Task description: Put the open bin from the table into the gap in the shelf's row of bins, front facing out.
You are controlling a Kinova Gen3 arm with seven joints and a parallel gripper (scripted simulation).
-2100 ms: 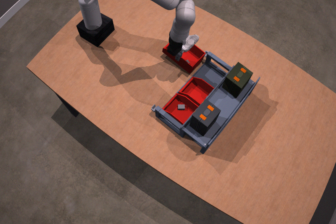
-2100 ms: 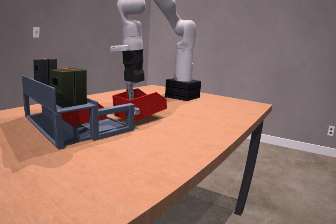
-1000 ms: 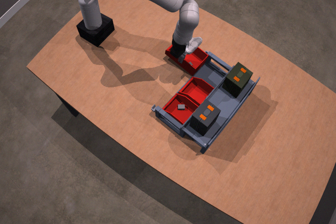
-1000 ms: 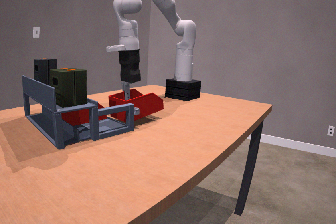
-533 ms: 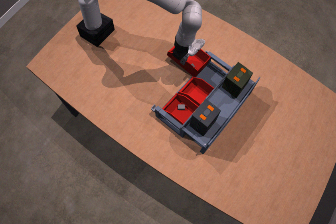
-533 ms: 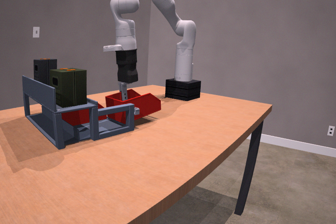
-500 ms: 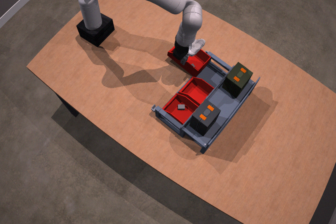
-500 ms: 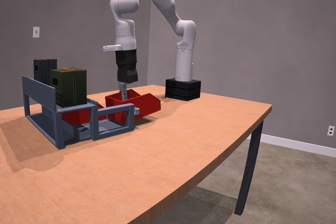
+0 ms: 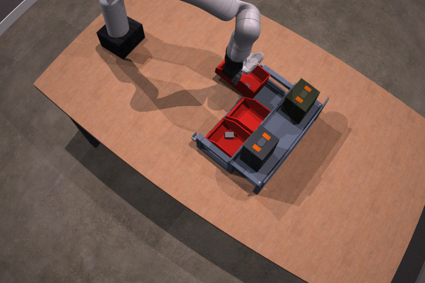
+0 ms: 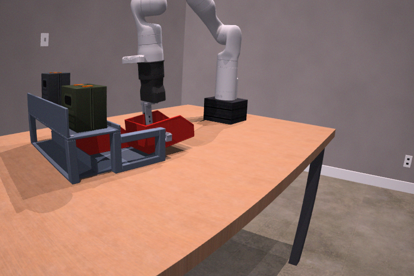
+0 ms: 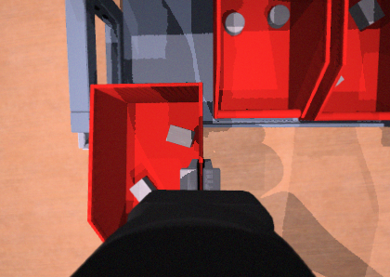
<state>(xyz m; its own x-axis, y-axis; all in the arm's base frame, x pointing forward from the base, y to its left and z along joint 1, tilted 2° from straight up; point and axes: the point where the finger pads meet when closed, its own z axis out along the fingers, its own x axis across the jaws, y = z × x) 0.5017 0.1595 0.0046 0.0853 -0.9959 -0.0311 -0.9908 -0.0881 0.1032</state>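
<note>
Now: hand 8 cm above the shelf lip, 6 cm to the left of it and 5 cm short of it. Also, from my hand: black box: 24 cm ahead, 16 cm to the right, 8 cm above; then green box: 23 cm ahead, 7 cm to the left, 6 cm above.
</note>
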